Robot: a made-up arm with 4 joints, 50 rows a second.
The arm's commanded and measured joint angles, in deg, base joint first. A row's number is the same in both.
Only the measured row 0 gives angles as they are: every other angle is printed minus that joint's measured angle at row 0.
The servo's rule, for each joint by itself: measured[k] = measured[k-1] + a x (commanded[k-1-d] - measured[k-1]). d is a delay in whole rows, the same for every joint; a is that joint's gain. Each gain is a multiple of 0.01, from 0.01 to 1. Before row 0 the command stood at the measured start. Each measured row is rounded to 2 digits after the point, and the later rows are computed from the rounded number. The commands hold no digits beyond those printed.
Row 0, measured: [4.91 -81.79 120.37 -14.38]
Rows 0 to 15, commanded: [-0.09 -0.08 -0.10 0.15]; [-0.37 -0.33 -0.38 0.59]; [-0.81 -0.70 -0.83 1.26]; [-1.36 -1.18 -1.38 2.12]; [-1.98 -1.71 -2.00 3.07]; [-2.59 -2.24 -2.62 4.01]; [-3.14 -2.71 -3.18 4.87]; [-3.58 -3.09 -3.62 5.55]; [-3.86 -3.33 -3.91 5.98]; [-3.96 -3.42 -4.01 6.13]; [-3.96 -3.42 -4.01 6.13]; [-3.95 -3.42 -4.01 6.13]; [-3.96 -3.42 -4.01 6.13]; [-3.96 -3.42 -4.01 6.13]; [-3.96 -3.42 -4.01 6.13]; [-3.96 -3.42 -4.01 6.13]
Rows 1 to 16, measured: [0.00 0.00 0.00 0.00]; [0.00 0.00 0.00 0.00]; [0.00 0.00 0.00 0.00]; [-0.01 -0.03 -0.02 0.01]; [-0.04 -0.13 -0.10 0.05]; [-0.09 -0.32 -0.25 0.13]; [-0.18 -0.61 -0.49 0.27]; [-0.31 -0.98 -0.81 0.47]; [-0.47 -1.41 -1.19 0.72]; [-0.66 -1.85 -1.61 1.01]; [-0.86 -2.27 -2.03 1.33]; [-1.07 -2.63 -2.42 1.66]; [-1.27 -2.90 -2.75 1.97]; [-1.46 -3.08 -3.01 2.26]; [-1.63 -3.20 -3.22 2.53]; [-1.79 -3.27 -3.39 2.78]
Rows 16 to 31, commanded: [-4.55 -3.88 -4.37 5.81]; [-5.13 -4.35 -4.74 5.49]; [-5.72 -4.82 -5.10 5.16]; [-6.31 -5.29 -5.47 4.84]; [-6.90 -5.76 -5.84 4.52]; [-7.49 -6.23 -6.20 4.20]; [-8.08 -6.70 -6.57 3.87]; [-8.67 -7.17 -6.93 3.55]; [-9.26 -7.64 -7.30 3.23]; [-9.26 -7.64 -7.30 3.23]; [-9.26 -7.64 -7.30 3.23]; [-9.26 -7.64 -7.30 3.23]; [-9.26 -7.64 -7.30 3.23]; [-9.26 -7.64 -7.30 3.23]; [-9.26 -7.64 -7.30 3.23]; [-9.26 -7.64 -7.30 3.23]
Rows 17 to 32, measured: [-1.94 -3.32 -3.52 3.01]; [-2.08 -3.35 -3.62 3.23]; [-2.21 -3.37 -3.70 3.43]; [-2.37 -3.54 -3.84 3.60]; [-2.56 -3.82 -4.03 3.73]; [-2.78 -4.16 -4.25 3.83]; [-3.03 -4.54 -4.51 3.90]; [-3.30 -4.95 -4.79 3.94]; [-3.59 -5.39 -5.09 3.96]; [-3.90 -5.84 -5.40 3.95]; [-4.23 -6.29 -5.72 3.92]; [-4.58 -6.75 -6.05 3.87]; [-4.91 -7.05 -6.31 3.83]; [-5.21 -7.25 -6.52 3.79]; [-5.49 -7.38 -6.68 3.75]; [-5.75 -7.47 -6.81 3.71]
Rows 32 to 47, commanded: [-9.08 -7.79 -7.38 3.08]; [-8.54 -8.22 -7.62 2.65]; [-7.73 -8.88 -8.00 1.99]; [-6.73 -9.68 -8.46 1.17]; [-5.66 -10.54 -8.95 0.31]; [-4.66 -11.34 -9.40 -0.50]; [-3.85 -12.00 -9.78 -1.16]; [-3.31 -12.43 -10.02 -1.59]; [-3.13 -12.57 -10.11 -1.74]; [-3.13 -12.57 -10.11 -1.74]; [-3.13 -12.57 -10.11 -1.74]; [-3.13 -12.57 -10.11 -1.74]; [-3.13 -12.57 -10.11 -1.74]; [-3.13 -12.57 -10.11 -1.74]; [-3.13 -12.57 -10.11 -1.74]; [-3.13 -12.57 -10.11 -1.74]
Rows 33 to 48, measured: [-6.00 -7.53 -6.91 3.68]; [-6.23 -7.57 -6.99 3.65]; [-6.44 -7.59 -7.06 3.62]; [-6.62 -7.66 -7.13 3.58]; [-6.75 -7.85 -7.23 3.51]; [-6.82 -8.20 -7.39 3.40]; [-6.81 -8.70 -7.61 3.24]; [-6.73 -9.33 -7.89 3.03]; [-6.59 -10.01 -8.21 2.78]; [-6.40 -10.69 -8.54 2.50]; [-6.18 -11.28 -8.85 2.21]; [-5.97 -11.72 -9.11 1.93]; [-5.77 -12.01 -9.32 1.67]; [-5.59 -12.20 -9.49 1.43]; [-5.42 -12.33 -9.62 1.21]; [-5.26 -12.41 -9.72 1.00]
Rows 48 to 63, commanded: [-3.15 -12.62 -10.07 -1.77]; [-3.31 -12.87 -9.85 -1.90]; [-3.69 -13.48 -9.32 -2.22]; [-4.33 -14.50 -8.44 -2.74]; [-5.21 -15.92 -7.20 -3.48]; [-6.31 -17.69 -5.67 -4.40]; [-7.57 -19.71 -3.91 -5.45]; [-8.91 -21.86 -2.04 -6.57]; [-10.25 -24.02 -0.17 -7.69]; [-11.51 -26.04 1.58 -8.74]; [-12.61 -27.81 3.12 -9.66]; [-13.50 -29.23 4.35 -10.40]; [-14.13 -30.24 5.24 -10.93]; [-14.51 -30.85 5.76 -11.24]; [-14.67 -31.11 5.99 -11.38]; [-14.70 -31.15 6.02 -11.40]
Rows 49 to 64, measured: [-5.11 -12.46 -9.80 0.81]; [-4.97 -12.50 -9.87 0.63]; [-4.84 -12.52 -9.92 0.46]; [-4.72 -12.55 -9.95 0.30]; [-4.62 -12.66 -9.93 0.15]; [-4.55 -12.94 -9.80 -0.02]; [-4.53 -13.47 -9.51 -0.21]; [-4.58 -14.30 -9.02 -0.44]; [-4.70 -15.45 -8.32 -0.72]; [-4.90 -16.90 -7.39 -1.05]; [-5.18 -18.59 -6.27 -1.44]; [-5.53 -20.44 -4.99 -1.88]; [-5.95 -22.34 -3.61 -2.36]; [-6.42 -24.20 -2.20 -2.87]; [-6.92 -25.91 -0.82 -3.40]; [-7.42 -27.38 0.45 -3.93]
